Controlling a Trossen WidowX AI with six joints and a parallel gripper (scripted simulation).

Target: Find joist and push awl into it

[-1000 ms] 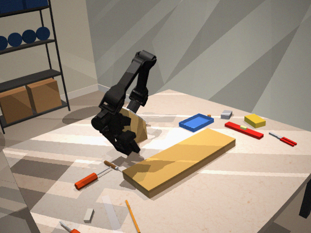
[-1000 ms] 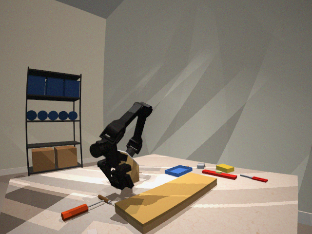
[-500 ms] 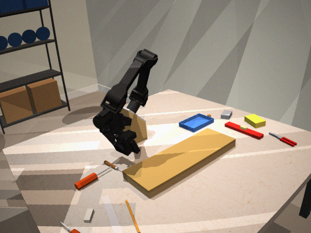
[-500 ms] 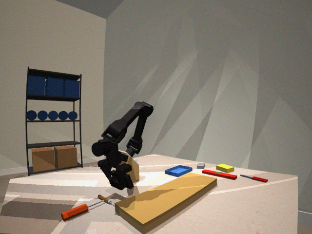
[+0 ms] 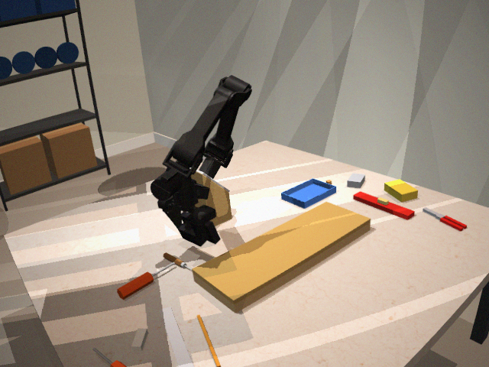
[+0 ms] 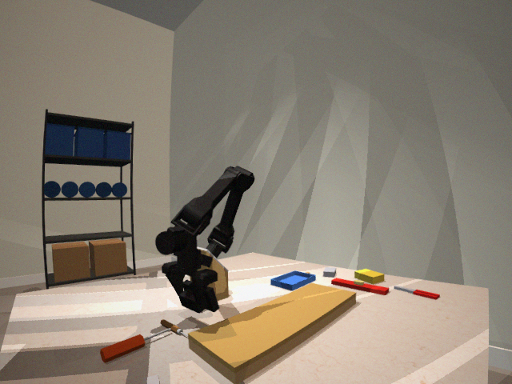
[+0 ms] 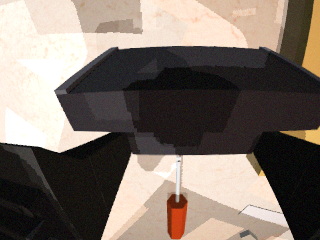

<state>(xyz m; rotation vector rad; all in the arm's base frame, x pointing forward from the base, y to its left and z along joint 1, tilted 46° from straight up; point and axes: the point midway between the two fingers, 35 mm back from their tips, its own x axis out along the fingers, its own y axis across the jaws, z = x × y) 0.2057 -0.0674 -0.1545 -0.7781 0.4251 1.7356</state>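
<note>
Now: gripper tip 1 cm short of the stud finder and 1 cm to the right of it. From my gripper tip the other things lie so: pencil: 33 cm ahead, 12 cm to the right, 7 cm below; ruler: 32 cm ahead, 18 cm to the right, 7 cm below; awl: 2 cm ahead, 5 cm to the right, 7 cm below.
</note>
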